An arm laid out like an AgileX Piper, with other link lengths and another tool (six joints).
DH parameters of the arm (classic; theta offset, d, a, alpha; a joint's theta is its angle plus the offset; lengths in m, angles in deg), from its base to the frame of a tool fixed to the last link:
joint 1: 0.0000 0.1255 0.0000 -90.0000
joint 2: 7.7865 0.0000 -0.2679 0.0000
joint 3: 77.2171 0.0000 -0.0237 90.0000
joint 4: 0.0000 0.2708 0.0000 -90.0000
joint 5: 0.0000 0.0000 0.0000 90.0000
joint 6: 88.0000 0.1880 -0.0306 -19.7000
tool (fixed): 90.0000 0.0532 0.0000 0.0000
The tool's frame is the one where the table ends.
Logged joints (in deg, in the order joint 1, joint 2, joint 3, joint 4, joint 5, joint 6), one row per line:
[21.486 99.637 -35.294 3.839 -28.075 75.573]
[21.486 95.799 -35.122 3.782 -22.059 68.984]
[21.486 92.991 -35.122 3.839 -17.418 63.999]
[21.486 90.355 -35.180 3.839 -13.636 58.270]
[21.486 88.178 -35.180 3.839 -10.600 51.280]
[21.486 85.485 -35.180 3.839 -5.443 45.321]
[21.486 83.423 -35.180 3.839 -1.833 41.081]
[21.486 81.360 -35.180 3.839 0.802 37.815]
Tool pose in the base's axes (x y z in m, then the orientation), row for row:
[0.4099 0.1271 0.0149 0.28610 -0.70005 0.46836 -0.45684]
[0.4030 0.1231 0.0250 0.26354 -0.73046 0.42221 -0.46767]
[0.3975 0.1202 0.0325 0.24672 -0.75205 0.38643 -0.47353]
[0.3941 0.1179 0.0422 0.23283 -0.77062 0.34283 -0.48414]
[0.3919 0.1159 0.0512 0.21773 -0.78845 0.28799 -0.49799]
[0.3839 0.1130 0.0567 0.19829 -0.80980 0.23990 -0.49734]
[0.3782 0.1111 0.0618 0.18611 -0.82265 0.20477 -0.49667]
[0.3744 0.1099 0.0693 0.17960 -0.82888 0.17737 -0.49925]
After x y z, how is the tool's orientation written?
As a quaternion, w x y z.
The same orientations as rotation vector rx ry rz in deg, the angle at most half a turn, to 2 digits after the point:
[-107.22 71.73 -69.97]
[-113.16 65.41 -72.45]
[-117.52 60.38 -74.00]
[-121.29 53.96 -76.20]
[-125.09 45.69 -79.01]
[-129.82 38.46 -79.73]
[-132.75 33.04 -80.15]
[-134.23 28.72 -80.85]

